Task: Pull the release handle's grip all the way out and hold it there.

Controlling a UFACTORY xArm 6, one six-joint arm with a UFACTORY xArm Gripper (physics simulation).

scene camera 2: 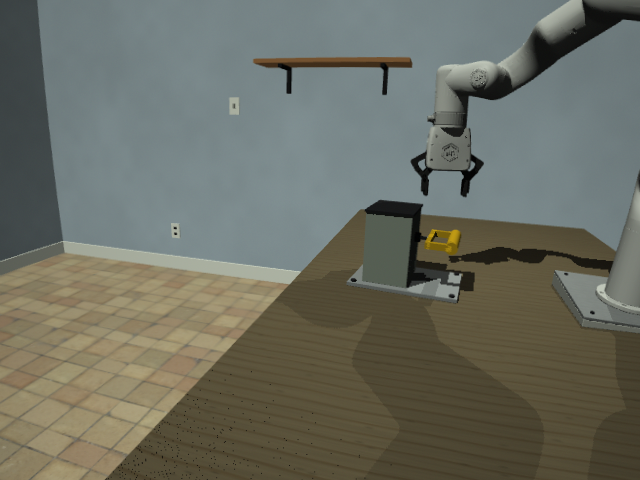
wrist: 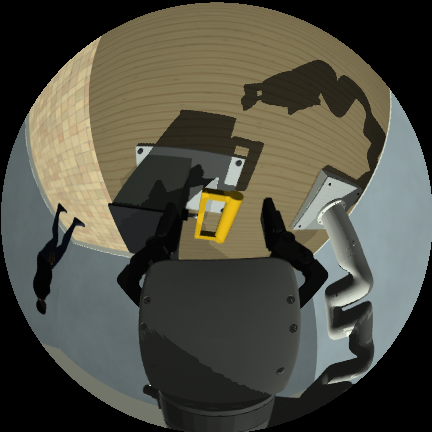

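Observation:
The yellow release handle is a flat frame with a thick round grip (scene camera 2: 453, 241) (wrist: 230, 217) along its outer side. It sticks out level from the side of a grey-green box (scene camera 2: 388, 249) with a black top, joined by a short dark rod. The box stands on a light grey base plate (scene camera 2: 433, 293) (wrist: 232, 176). My gripper (scene camera 2: 445, 194) (wrist: 219, 209) is open and empty, pointing down above the handle and apart from it. In the wrist view the handle shows between the two fingers, with the left finger over the edge of the box.
The box's black top (scene camera 2: 393, 207) rises close to the left of the handle. The arm's own base plate (scene camera 2: 578, 304) (wrist: 314, 201) is on the table at the right. A wall shelf (scene camera 2: 333, 62) hangs behind. A person (wrist: 44, 270) stands beyond the table in the wrist view.

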